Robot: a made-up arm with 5 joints. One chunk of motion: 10 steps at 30 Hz.
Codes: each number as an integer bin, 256 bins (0 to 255) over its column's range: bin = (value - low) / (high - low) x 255, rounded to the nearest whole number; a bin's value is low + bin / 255 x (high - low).
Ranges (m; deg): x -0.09..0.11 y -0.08..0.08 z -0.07..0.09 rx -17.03..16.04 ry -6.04..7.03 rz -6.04..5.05
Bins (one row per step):
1: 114 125 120 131 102 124
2: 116 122 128 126 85 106
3: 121 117 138 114 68 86
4: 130 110 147 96 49 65
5: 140 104 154 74 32 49
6: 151 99 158 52 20 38
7: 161 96 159 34 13 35
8: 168 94 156 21 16 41
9: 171 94 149 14 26 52
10: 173 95 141 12 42 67
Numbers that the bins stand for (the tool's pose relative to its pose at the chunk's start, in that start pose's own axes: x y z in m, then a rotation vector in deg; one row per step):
1: -0.0006 -0.0016 0.0053 -0.04 -0.81 -0.65
2: 0.0010 -0.0035 0.0103 -0.69 -1.68 -1.43
3: 0.0049 -0.0066 0.0166 -2.25 -2.55 -2.30
4: 0.0120 -0.0110 0.0222 -4.58 -3.53 -3.21
5: 0.0198 -0.0147 0.0266 -7.43 -4.40 -3.91
6: 0.0284 -0.0179 0.0291 -10.29 -5.01 -4.39
7: 0.0363 -0.0198 0.0298 -12.62 -5.37 -4.52
8: 0.0418 -0.0210 0.0279 -14.31 -5.22 -4.26
9: 0.0441 -0.0210 0.0235 -15.21 -4.71 -3.78
10: 0.0457 -0.0204 0.0185 -15.47 -3.89 -3.13

